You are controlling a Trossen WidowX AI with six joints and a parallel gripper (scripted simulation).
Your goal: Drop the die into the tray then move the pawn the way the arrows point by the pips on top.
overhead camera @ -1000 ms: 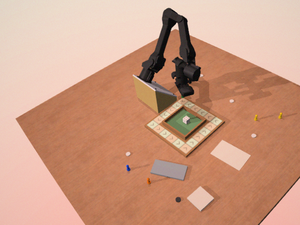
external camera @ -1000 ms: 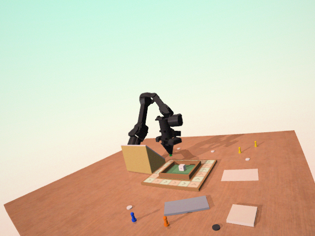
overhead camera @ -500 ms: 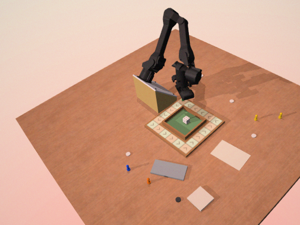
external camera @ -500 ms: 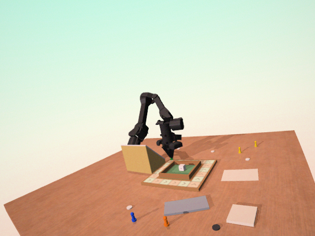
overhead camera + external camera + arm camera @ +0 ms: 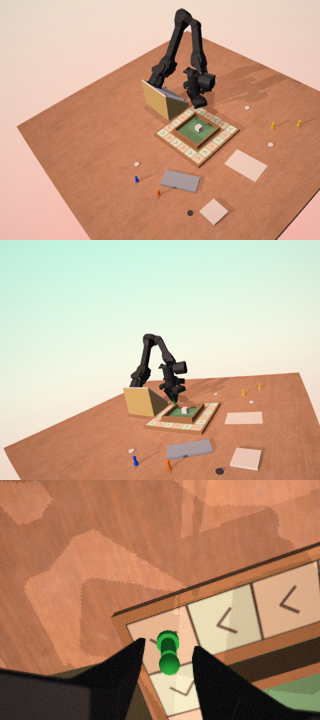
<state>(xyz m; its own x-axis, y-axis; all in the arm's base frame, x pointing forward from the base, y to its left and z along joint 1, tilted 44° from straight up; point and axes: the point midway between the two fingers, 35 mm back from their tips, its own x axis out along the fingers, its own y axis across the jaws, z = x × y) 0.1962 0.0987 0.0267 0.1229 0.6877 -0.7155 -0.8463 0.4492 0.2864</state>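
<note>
The green pawn lies right at my gripper tip. Also, from my gripper tip: green dice tray: 10 cm ahead, 12 cm to the right, 2 cm below; grey slab: 22 cm ahead, 37 cm to the right, 2 cm below; white die: 11 cm ahead, 11 cm to the right.
</note>
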